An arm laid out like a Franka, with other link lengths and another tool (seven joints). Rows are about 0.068 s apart.
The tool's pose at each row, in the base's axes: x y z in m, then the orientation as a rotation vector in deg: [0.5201 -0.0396 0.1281 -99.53 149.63 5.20]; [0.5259 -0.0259 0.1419 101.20 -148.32 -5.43]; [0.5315 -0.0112 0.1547 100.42 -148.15 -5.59]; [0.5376 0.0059 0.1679 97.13 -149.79 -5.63]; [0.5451 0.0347 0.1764 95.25 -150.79 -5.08]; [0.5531 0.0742 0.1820 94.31 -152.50 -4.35]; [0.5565 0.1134 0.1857 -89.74 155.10 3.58]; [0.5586 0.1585 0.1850 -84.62 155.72 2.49]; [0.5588 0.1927 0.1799 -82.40 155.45 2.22]
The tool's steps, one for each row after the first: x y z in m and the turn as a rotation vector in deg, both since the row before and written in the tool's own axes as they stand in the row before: [-0.0154 0.0006 -0.0133 -0.47 0.43 -1.33]; [-0.0161 0.0008 -0.0123 -0.41 0.40 0.37]; [-0.0184 0.0015 -0.0127 -0.26 0.28 2.35]; [-0.0295 0.0054 -0.0077 0.20 0.30 1.37]; [-0.0391 0.0101 -0.0047 0.91 -0.56 1.07]; [-0.0366 0.0146 -0.0024 1.19 -1.02 3.33]; [-0.0401 0.0206 0.0025 1.63 -1.42 3.02]; [-0.0285 0.0184 0.0067 0.79 -1.06 1.16]
